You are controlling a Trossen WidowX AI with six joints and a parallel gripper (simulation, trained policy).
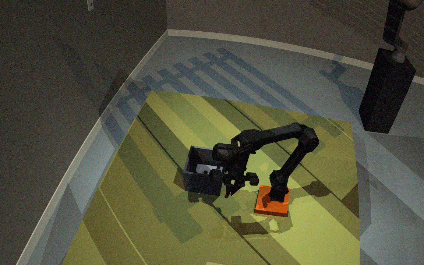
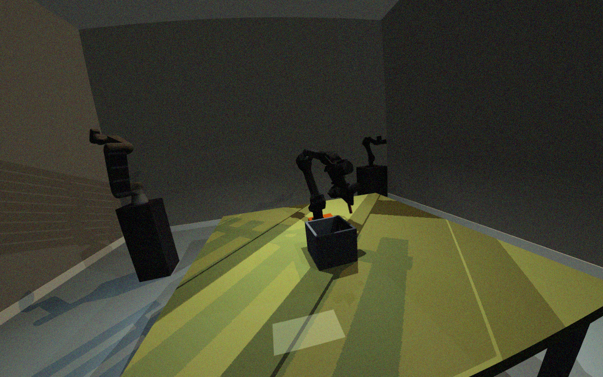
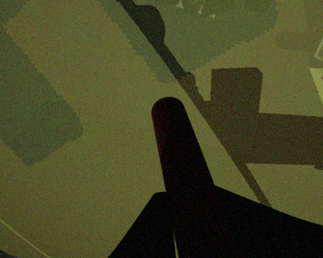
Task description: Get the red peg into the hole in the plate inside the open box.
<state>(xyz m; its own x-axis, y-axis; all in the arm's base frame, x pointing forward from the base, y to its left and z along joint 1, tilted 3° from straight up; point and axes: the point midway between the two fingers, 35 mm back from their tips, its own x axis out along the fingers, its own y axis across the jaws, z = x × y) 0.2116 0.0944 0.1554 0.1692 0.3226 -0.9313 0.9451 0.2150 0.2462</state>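
Now: the pale plate 180 mm to the right of my gripper tip, 120 mm ahead of it and 110 mm below it. Also, from my gripper tip: red peg (20 mm to the right).
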